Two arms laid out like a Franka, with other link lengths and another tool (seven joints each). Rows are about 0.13 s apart.
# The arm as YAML. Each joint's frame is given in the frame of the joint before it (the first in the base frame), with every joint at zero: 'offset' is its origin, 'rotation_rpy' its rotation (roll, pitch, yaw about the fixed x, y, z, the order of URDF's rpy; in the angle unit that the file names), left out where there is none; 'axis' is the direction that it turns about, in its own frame. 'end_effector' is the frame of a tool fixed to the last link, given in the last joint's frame.
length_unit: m
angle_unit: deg
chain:
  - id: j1
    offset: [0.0, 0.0, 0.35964]
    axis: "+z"
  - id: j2
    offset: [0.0, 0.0, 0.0]
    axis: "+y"
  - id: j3
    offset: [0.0, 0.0, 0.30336]
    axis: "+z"
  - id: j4
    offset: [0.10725, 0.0, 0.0]
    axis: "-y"
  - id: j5
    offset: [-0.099, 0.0, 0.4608]
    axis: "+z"
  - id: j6
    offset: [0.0, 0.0, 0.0]
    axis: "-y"
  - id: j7
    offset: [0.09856, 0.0, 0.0]
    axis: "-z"
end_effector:
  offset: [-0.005, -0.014, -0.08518]
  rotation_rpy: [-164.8, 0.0, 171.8]
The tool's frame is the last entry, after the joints.
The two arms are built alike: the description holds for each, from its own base.
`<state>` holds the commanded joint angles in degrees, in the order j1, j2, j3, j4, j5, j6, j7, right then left.
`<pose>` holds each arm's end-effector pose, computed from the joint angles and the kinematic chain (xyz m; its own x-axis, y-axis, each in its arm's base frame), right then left.
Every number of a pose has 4 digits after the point.
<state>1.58 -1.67 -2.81 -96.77 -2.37 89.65 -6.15 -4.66 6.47 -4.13 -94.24 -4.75 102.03 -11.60</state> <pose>0.6522 -0.0324 0.6304 -0.9940 0.0572 0.0935 0.0264 0.9528 -0.3024 0.6995 -0.1262 0.5795 -0.9969 0.0763 -0.0171 0.0775 0.9341 -0.3485</pose>
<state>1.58 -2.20 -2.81 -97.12 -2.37 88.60 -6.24 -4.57 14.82 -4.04 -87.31 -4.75 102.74 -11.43</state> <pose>0.6478 -0.0325 0.6315 -0.9925 0.0563 0.1087 0.0210 0.9531 -0.3019 0.7395 -0.1269 0.5435 -0.9973 0.0733 -0.0046 0.0701 0.9316 -0.3567</pose>
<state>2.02 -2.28 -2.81 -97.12 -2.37 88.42 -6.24 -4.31 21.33 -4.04 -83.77 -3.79 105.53 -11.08</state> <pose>0.6473 -0.0275 0.6321 -0.9927 0.0487 0.1104 0.0132 0.9533 -0.3019 0.7683 -0.1240 0.4964 -0.9973 0.0729 -0.0028 0.0693 0.9351 -0.3476</pose>
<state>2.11 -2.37 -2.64 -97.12 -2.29 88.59 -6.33 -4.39 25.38 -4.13 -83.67 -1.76 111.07 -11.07</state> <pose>0.6473 -0.0244 0.6334 -0.9935 0.0425 0.1060 0.0088 0.9538 -0.3004 0.7843 -0.1253 0.4509 -0.9963 0.0795 -0.0327 0.0858 0.9432 -0.3210</pose>
